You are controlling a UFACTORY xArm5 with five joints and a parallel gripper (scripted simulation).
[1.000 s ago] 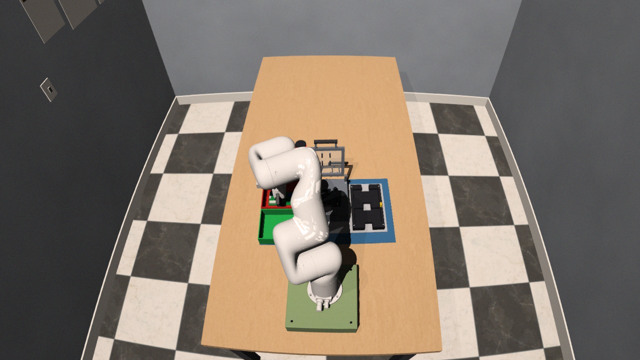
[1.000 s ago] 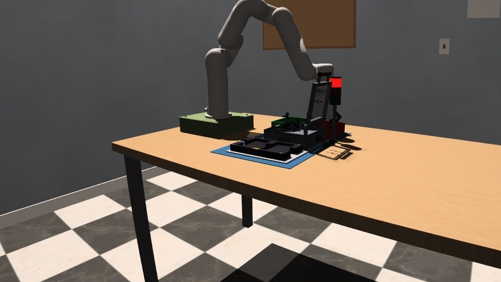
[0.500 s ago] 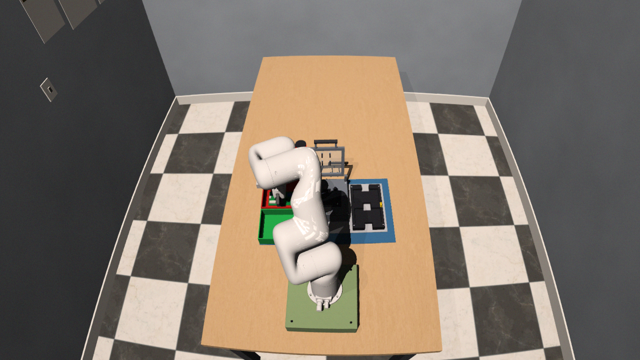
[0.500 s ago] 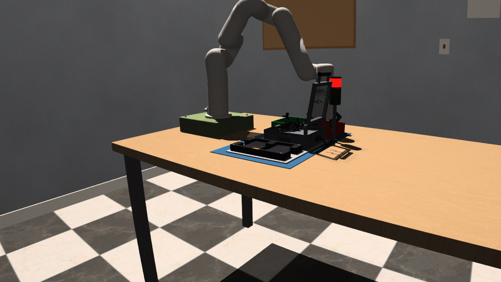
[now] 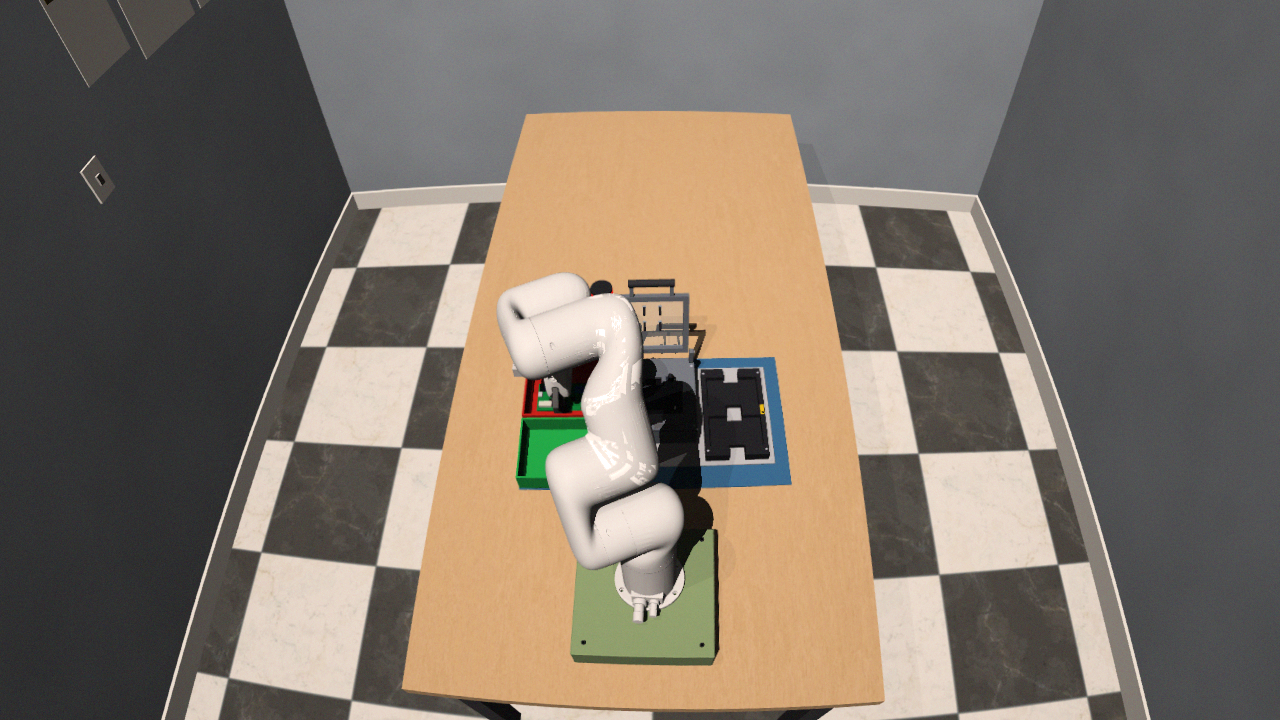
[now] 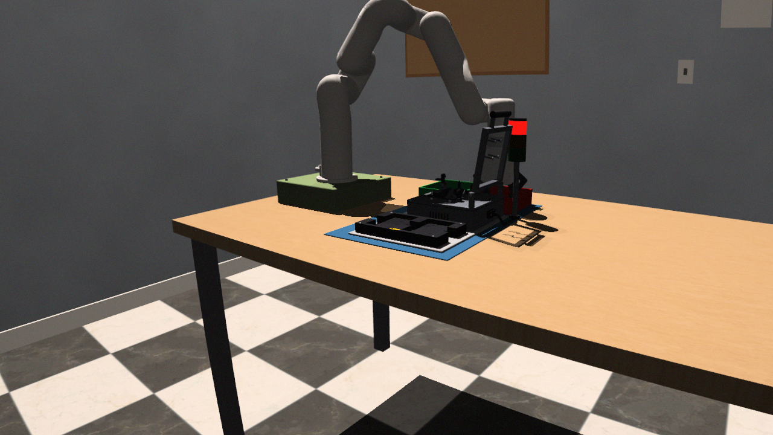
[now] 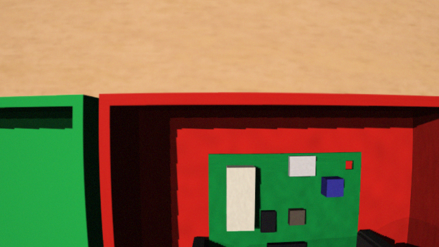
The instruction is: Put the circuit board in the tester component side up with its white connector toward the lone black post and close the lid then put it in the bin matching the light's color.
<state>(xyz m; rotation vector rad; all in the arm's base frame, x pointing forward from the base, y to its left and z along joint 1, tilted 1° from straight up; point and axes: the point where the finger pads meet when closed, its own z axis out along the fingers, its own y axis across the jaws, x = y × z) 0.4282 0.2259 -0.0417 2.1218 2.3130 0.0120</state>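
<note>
The red bin is right at my hand. Also, from my hand: green bin: 150 mm behind, 10 mm to the right; then black tab: 150 mm to the right, 90 mm behind, 70 mm above; then green circuit board: 10 mm below.
</note>
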